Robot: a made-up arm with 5 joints.
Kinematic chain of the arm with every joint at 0, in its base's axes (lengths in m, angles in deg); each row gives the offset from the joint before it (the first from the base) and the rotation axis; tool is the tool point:
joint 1: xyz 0 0 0.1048 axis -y
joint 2: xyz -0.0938 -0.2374 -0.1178 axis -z
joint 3: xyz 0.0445 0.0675 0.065 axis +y
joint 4: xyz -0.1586 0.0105 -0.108 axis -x
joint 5: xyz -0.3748 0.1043 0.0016 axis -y
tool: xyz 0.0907 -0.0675 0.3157
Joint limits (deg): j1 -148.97..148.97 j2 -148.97..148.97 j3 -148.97..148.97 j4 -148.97..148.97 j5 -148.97..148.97
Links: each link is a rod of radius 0.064 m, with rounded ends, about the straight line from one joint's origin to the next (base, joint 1, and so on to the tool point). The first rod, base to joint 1, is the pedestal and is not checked.
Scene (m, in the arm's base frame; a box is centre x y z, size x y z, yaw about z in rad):
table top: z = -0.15
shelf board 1: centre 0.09 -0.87 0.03 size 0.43 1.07 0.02 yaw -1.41
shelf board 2: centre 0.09 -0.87 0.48 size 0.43 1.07 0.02 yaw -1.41
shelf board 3: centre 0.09 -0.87 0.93 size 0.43 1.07 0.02 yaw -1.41
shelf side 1: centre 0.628 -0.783 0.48 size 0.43 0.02 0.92 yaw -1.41
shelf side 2: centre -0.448 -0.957 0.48 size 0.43 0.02 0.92 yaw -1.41
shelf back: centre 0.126 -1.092 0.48 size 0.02 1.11 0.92 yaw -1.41
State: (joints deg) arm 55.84 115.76 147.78 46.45 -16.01
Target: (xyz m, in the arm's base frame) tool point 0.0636 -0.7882 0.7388
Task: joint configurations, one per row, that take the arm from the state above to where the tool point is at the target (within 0.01 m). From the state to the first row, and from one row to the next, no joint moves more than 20 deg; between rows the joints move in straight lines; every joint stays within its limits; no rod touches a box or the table.
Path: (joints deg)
1: 38.84 106.82 130.46 50.02 -23.96
2: 21.84 97.87 113.15 53.60 -31.91
3: 4.84 88.93 95.83 57.17 -39.86
4: -12.16 79.99 78.52 60.74 -47.81
5: -29.16 71.04 61.20 64.32 -55.76
6: -19.63 78.49 69.55 65.50 -37.00
7: -10.09 85.93 77.90 66.68 -18.25
8: -0.55 93.37 86.25 67.87 0.51
9: 8.98 100.81 94.60 69.05 19.27
10: 18.52 108.25 102.95 70.23 38.03
11: 3.90 110.60 116.08 70.62 56.68
12: -10.71 112.94 129.21 71.00 75.32

